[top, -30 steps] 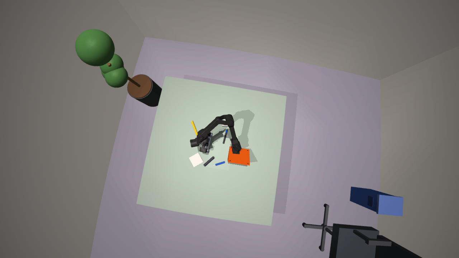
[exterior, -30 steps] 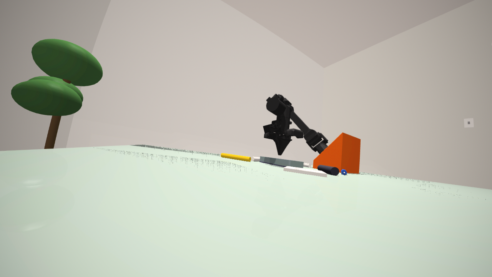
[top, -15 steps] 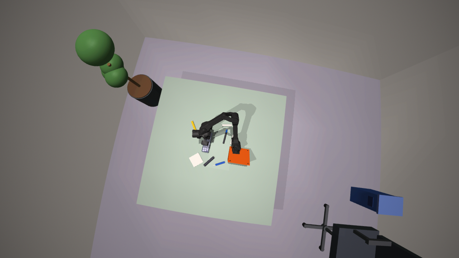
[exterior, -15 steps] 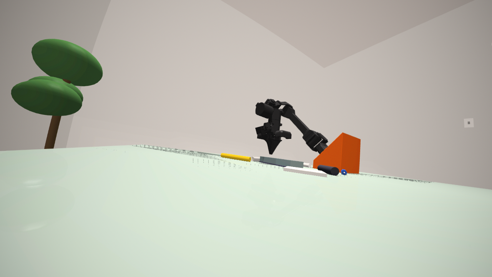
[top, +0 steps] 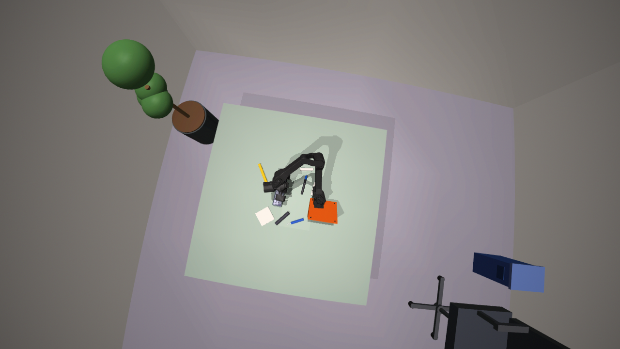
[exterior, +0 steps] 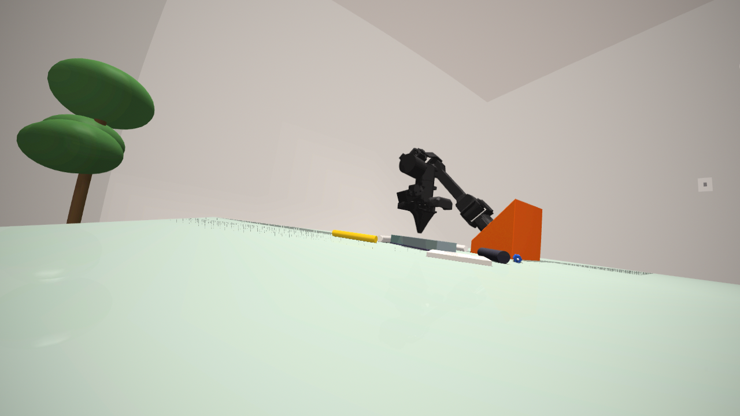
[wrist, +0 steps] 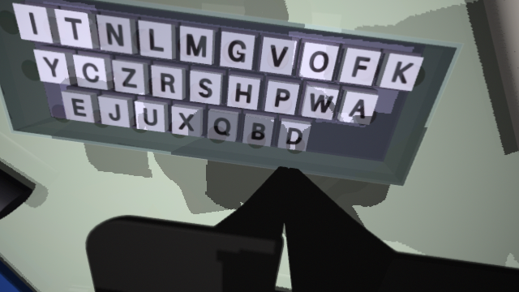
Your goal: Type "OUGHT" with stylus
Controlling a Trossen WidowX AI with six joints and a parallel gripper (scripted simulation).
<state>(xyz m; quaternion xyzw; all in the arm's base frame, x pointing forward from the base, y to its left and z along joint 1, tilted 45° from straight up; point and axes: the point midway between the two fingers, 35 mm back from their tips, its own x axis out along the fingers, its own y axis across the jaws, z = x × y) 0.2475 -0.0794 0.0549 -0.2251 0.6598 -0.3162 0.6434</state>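
My gripper tip is 80 mm past the blue stylus, 240 mm to the right of it and 30 mm above it. From my gripper tip the other things lie so: yellow pencil: 170 mm ahead, 90 mm to the right, 30 mm below; then white pad: 120 mm ahead, 210 mm to the left, 40 mm below.
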